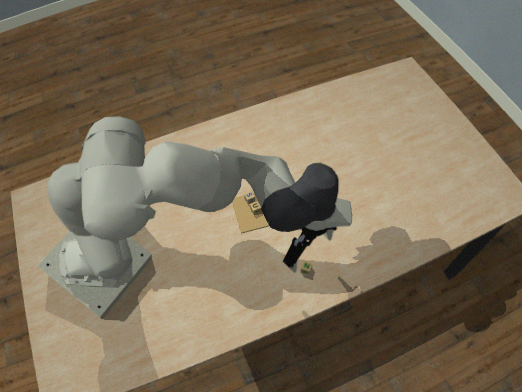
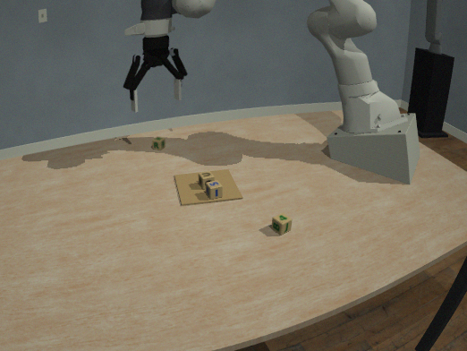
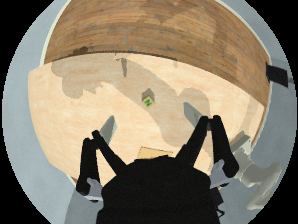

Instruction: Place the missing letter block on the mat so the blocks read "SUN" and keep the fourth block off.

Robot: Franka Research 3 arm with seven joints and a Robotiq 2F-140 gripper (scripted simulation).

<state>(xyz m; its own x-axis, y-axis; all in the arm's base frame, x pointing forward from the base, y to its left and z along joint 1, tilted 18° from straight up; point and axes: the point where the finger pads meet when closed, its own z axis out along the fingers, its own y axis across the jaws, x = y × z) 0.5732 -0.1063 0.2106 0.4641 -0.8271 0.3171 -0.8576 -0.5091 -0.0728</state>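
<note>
Right now the N block is 13 cm below my hand. Round my hand: U block (11 cm behind, 26 cm to the left, 13 cm below); mat (11 cm behind, 26 cm to the left, 14 cm below).
</note>
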